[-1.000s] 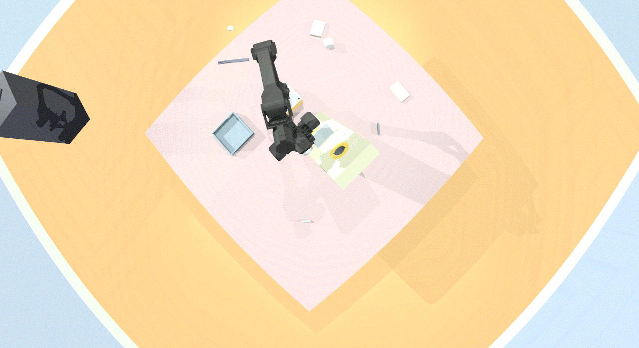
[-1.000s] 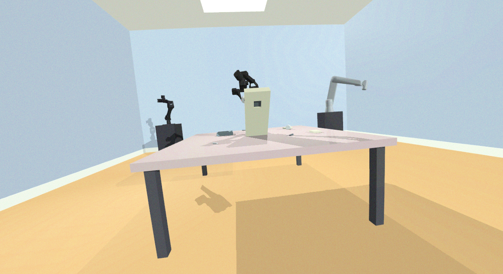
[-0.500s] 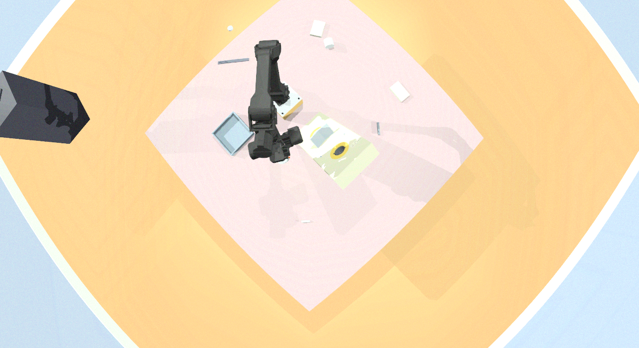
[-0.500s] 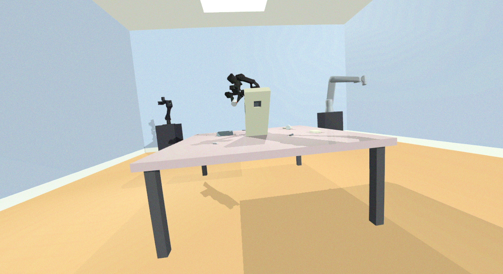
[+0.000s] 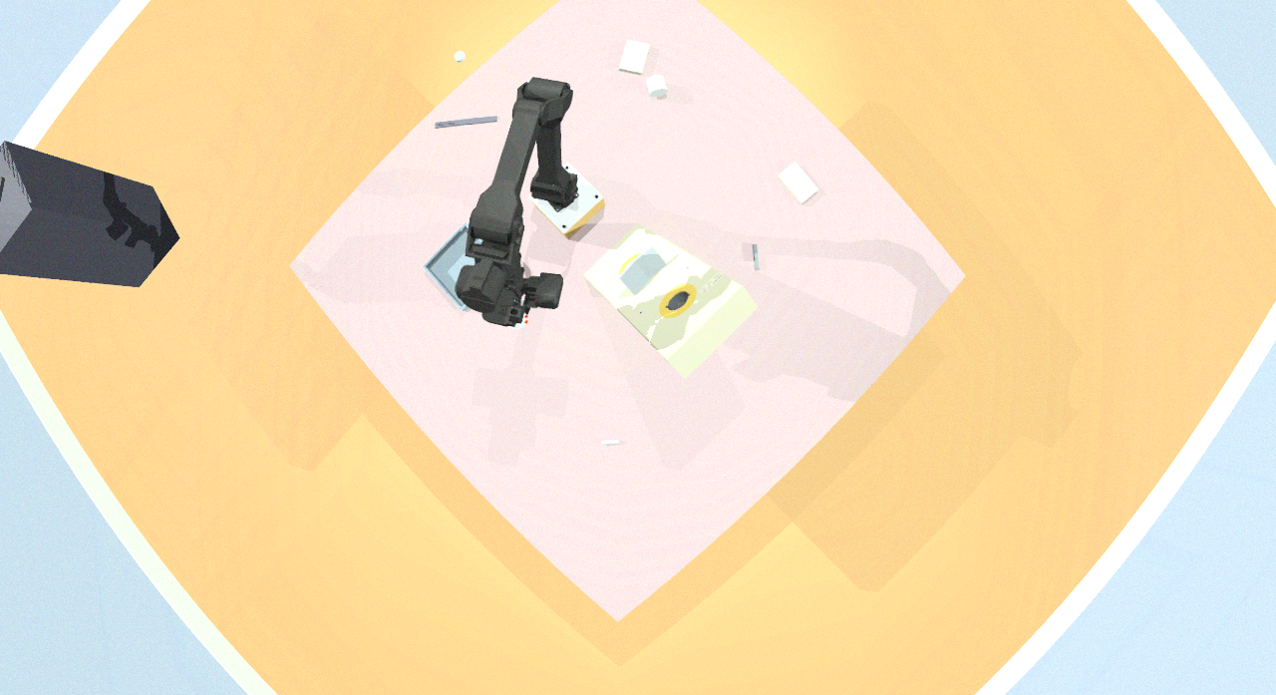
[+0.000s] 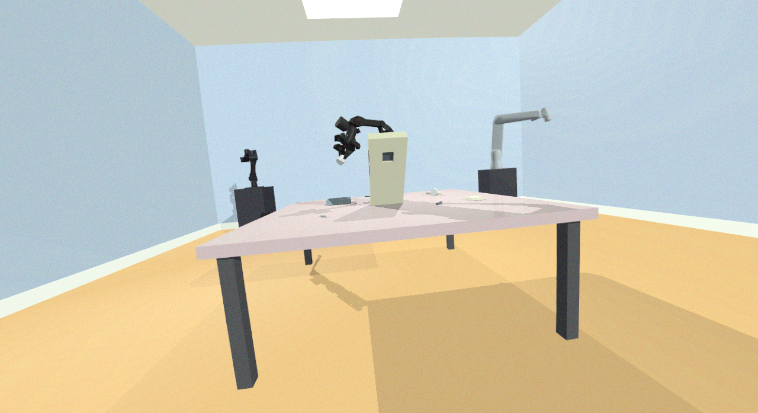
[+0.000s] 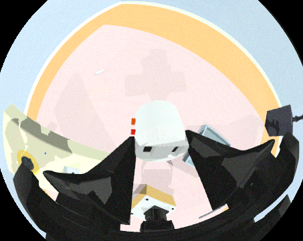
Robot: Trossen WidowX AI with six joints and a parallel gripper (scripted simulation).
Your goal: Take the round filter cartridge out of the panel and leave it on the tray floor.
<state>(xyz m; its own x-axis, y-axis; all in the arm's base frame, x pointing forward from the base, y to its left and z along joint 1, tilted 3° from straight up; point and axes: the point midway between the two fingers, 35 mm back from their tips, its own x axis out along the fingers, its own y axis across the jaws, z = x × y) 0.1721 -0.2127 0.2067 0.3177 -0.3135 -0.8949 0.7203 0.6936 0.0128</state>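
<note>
My gripper tip is now 21 cm past the light blue tray, 7 cm to the left of it and 26 cm above it. The rest, counted from my gripper tip: round white filter cartridge right at my gripper tip.
</note>
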